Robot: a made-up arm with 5 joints. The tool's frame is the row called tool. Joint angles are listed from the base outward.
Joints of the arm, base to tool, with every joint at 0 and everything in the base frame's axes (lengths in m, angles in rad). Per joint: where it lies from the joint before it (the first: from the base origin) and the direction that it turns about. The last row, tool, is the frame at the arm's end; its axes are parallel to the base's.
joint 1: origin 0 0 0.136 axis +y
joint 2: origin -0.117 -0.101 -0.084 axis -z
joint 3: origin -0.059 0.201 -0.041 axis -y
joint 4: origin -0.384 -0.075 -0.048 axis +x
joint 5: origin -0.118 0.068 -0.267 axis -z
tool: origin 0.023 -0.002 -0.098
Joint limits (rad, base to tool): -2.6..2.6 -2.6..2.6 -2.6..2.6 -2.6..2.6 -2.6..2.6
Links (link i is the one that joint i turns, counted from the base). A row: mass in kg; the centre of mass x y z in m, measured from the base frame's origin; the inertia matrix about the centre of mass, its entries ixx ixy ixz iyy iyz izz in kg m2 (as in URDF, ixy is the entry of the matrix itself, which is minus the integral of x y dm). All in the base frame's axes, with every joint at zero. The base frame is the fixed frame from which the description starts. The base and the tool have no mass.
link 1: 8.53; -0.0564 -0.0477 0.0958; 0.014 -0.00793 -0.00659 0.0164 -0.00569 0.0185
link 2: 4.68; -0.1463 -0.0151 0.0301; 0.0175 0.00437 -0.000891 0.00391 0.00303 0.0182
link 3: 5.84; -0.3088 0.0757 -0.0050; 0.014 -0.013 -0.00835 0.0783 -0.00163 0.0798
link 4: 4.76; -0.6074 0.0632 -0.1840; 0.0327 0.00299 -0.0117 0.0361 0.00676 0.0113
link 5: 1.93; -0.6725 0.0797 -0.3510; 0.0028 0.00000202 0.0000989 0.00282 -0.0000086 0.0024
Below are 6 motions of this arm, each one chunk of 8 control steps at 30 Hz.
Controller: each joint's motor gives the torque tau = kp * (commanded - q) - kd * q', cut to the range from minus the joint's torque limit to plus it. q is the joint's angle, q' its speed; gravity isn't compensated. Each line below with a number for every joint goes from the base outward.
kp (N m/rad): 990 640 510 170 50
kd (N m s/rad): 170 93 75 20 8.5
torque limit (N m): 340 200 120 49 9.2
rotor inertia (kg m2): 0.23 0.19 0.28 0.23 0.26
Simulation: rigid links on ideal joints. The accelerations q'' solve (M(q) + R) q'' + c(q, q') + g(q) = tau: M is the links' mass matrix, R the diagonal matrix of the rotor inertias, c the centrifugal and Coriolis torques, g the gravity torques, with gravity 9.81 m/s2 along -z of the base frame. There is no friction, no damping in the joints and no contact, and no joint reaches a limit. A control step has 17 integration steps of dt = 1/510 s. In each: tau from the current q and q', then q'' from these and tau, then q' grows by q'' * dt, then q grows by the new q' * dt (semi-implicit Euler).
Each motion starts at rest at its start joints. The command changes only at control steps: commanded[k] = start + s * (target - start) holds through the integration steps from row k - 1 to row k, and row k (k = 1, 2, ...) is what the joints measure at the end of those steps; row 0 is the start. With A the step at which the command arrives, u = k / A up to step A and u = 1 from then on. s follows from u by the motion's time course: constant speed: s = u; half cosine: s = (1 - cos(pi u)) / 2; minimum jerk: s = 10 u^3 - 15 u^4 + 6 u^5; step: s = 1 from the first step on.
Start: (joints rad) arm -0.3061 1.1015 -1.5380 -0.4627 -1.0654
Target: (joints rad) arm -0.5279 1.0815 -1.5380 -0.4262 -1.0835
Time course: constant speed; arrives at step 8
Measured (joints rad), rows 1 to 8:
1: -0.3128 1.1005 -1.5356 -0.4618 -1.0656
2: -0.3244 1.0977 -1.5297 -0.4617 -1.0661
3: -0.3395 1.0941 -1.5232 -0.4618 -1.0669
4: -0.3571 1.0902 -1.5171 -0.4616 -1.0680
5: -0.3766 1.0862 -1.5119 -0.4608 -1.0694
6: -0.3978 1.0822 -1.5075 -0.4595 -1.0709
7: -0.4201 1.0782 -1.5038 -0.4578 -1.0725
8: -0.4435 1.0742 -1.5008 -0.4558 -1.0743

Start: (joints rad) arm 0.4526 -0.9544 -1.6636 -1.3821 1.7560
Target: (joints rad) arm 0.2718 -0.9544 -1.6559 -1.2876 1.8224
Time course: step
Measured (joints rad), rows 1 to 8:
1: 0.4240 -0.9589 -1.6701 -1.3828 1.7607
2: 0.3914 -0.9592 -1.6726 -1.3751 1.7695
3: 0.3635 -0.9586 -1.6713 -1.3622 1.7787
4: 0.3400 -0.9579 -1.6683 -1.3488 1.7871
5: 0.3205 -0.9572 -1.6648 -1.3369 1.7942
6: 0.3044 -0.9567 -1.6615 -1.3274 1.7999
7: 0.2912 -0.9563 -1.6587 -1.3203 1.8046
8: 0.2804 -0.9561 -1.6566 -1.3154 1.8082

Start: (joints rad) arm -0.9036 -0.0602 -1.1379 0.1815 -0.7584
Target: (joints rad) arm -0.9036 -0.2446 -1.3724 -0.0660 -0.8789
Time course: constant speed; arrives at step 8
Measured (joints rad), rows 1 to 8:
1: -0.9071 -0.0652 -1.1364 0.1800 -0.7598
2: -0.9135 -0.0754 -1.1344 0.1695 -0.7635
3: -0.9204 -0.0896 -1.1354 0.1505 -0.7695
4: -0.9269 -0.1069 -1.1406 0.1258 -0.7773
5: -0.9324 -0.1261 -1.1502 0.0980 -0.7867
6: -0.9369 -0.1466 -1.1638 0.0687 -0.7972
7: -0.9404 -0.1677 -1.1809 0.0391 -0.8087
8: -0.9430 -0.1892 -1.2010 0.0097 -0.8210

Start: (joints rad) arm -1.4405 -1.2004 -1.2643 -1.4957 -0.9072
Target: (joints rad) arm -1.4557 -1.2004 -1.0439 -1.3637 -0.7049
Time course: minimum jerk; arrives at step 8
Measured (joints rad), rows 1 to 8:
1: -1.4415 -1.1960 -1.2620 -1.4927 -0.9069
2: -1.4436 -1.1902 -1.2556 -1.4838 -0.9051
3: -1.4456 -1.1853 -1.2436 -1.4715 -0.8994
4: -1.4476 -1.1813 -1.2246 -1.4556 -0.8877
5: -1.4498 -1.1781 -1.1990 -1.4357 -0.8698
6: -1.4521 -1.1752 -1.1690 -1.4119 -0.8471
7: -1.4547 -1.1723 -1.1382 -1.3862 -0.8229
8: -1.4574 -1.1694 -1.1102 -1.3614 -0.8003

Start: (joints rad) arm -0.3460 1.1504 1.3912 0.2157 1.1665
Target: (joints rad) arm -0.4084 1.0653 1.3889 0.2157 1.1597
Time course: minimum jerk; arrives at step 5
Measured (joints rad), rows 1 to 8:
1: -0.3447 1.1491 1.3891 0.2128 1.1667
2: -0.3441 1.1434 1.3850 0.2058 1.1668
3: -0.3465 1.1323 1.3805 0.1978 1.1665
4: -0.3516 1.1185 1.3762 0.1924 1.1659
5: -0.3572 1.1059 1.3725 0.1912 1.1652
6: -0.3623 1.0956 1.3694 0.1924 1.1646
7: -0.3667 1.0874 1.3670 0.1940 1.1642
8: -0.3703 1.0809 1.3651 0.1952 1.1638

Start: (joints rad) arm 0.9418 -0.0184 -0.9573 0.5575 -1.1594
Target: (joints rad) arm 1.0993 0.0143 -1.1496 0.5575 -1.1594
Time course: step
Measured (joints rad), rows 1 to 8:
1: 0.9497 -0.0111 -0.9717 0.5424 -1.1592
2: 0.9646 -0.0020 -0.9987 0.5353 -1.1588
3: 0.9816 0.0073 -1.0286 0.5393 -1.1586
4: 0.9980 0.0168 -1.0572 0.5491 -1.1587
5: 1.0127 0.0259 -1.0825 0.5610 -1.1590
6: 1.0254 0.0341 -1.1040 0.5727 -1.1595
7: 1.0360 0.0412 -1.1216 0.5827 -1.1601
8: 1.0446 0.0470 -1.1356 0.5906 -1.1606

